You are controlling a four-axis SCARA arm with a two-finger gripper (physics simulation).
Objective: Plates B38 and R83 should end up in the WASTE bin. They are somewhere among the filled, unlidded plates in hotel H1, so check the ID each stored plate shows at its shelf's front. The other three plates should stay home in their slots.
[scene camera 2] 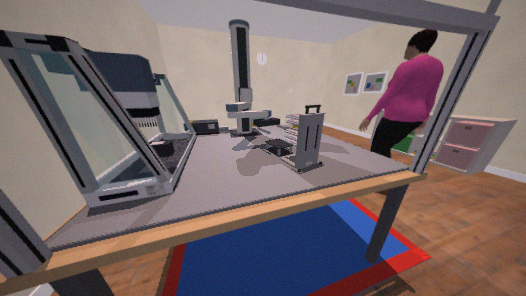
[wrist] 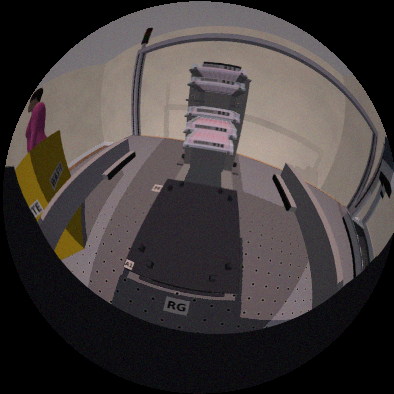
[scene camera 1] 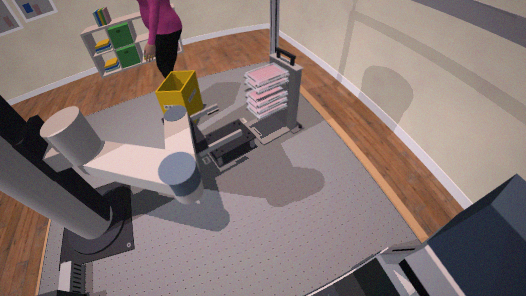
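Note:
My gripper is open and empty, its fingers spread wide above the dark RG nest and facing hotel H1. The hotel holds pink-filled plates at five levels. In the wrist view, the top plate and second plate sit above a gap; the third plate, fourth plate and lowest plate sit below it. Their front ID labels are too small to read. The yellow WASTE bin stands left of the gripper in the wrist view.
The arm's blue-capped joint hangs over the perforated table. A framed enclosure with a dark-blue machine stands at the opposite side from the bin. A person in a magenta top stands beyond the bin.

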